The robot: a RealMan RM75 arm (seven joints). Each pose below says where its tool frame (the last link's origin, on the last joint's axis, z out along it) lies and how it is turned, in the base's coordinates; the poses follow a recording.
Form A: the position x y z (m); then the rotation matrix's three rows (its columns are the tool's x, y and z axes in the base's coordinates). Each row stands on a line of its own.
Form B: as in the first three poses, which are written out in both.
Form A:
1:
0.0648 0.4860 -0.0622
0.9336 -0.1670 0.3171
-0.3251 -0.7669 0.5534
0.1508 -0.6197 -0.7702
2:
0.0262 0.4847 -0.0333
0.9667 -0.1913 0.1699
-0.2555 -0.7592 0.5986
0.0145 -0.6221 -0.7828
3:
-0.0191 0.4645 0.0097
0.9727 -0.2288 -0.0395
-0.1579 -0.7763 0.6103
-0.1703 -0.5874 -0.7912
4:
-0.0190 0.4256 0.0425
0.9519 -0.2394 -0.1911
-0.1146 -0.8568 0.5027
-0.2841 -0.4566 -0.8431
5:
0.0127 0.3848 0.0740
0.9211 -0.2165 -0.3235
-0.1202 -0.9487 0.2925
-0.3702 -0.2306 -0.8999
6:
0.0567 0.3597 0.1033
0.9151 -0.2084 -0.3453
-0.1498 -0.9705 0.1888
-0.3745 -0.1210 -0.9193
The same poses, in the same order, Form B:
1:
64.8 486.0 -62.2
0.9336 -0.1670 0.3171
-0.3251 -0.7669 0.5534
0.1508 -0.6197 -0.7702

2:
26.2 484.7 -33.3
0.9667 -0.1913 0.1699
-0.2555 -0.7592 0.5986
0.0145 -0.6221 -0.7828

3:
-19.1 464.5 9.7
0.9727 -0.2288 -0.0395
-0.1579 -0.7763 0.6103
-0.1703 -0.5874 -0.7912

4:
-19.0 425.6 42.5
0.9519 -0.2394 -0.1911
-0.1146 -0.8568 0.5027
-0.2841 -0.4566 -0.8431

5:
12.7 384.8 74.0
0.9211 -0.2165 -0.3235
-0.1202 -0.9487 0.2925
-0.3702 -0.2306 -0.8999

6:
56.7 359.7 103.3
0.9151 -0.2084 -0.3453
-0.1498 -0.9705 0.1888
-0.3745 -0.1210 -0.9193

